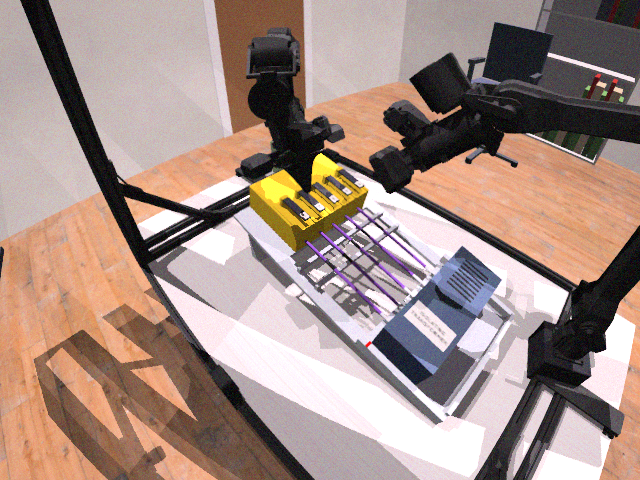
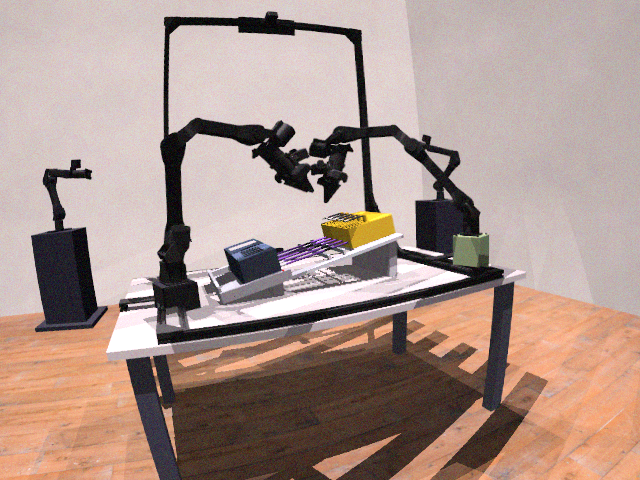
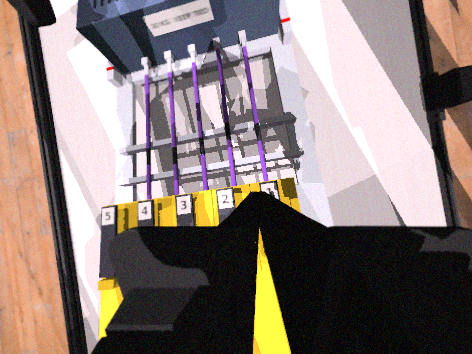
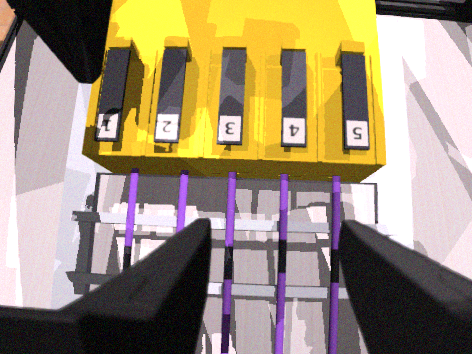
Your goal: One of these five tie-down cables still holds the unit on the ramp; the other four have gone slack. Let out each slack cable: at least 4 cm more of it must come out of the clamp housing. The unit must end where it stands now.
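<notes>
A yellow clamp housing (image 1: pixel 275 202) (image 2: pixel 370 229) (image 3: pixel 164 212) (image 4: pixel 234 28) with dark levers numbered 1 to 5 sits at the top of a grey ramp (image 1: pixel 270 238) (image 2: pixel 366 250). Five purple cables (image 1: pixel 366 252) (image 2: pixel 309 250) (image 3: pixel 199 116) (image 4: pixel 230 211) run down from it to the blue unit (image 1: pixel 413 348) (image 2: pixel 251 262) (image 3: pixel 241 17) at the ramp's foot. My left gripper (image 1: pixel 305 185) (image 2: pixel 330 194) (image 3: pixel 257 198) is shut and empty, its tip just above the housing near levers 1 and 2. My right gripper (image 1: pixel 390 169) (image 2: pixel 304 183) (image 4: pixel 275 233) is part open and empty, raised above the cables just below the housing.
A black rail (image 2: pixel 318 311) runs along the table's edge, and a tall black frame (image 2: pixel 361 95) stands behind. A green box (image 2: pixel 470 250) and a dark box (image 2: pixel 434 230) sit by the left arm's base. An office chair (image 1: pixel 518 52) stands beyond the table.
</notes>
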